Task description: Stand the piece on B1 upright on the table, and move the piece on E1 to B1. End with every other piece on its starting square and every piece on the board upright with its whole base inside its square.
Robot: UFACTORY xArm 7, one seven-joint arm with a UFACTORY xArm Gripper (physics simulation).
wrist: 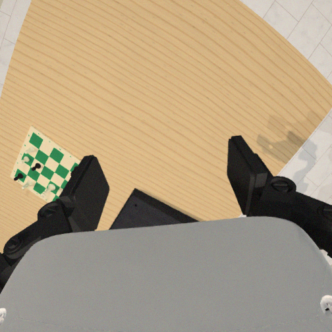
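Observation:
The green and cream chessboard (36, 139) lies small and far off at the left, partly hidden by the left finger. A black piece (36, 166) stands near its middle, and another black piece (19, 177) is at its left edge. Pale pieces (31, 150) (26, 159) (27, 185) (50, 189) are on the board's left and lower parts. Square labels are too small to read, so I cannot tell which piece is on B1 or E1, or which one lies down. My gripper (163, 163) is open and empty, high above the table, to the right of the board.
The wooden table (150, 75) fills much of the view, with its edges at the left and right. A dark flat block (150, 212) shows just above the grey gripper body at the lower middle. A shadow falls near the table's right edge, with tiled floor (305, 25) beyond.

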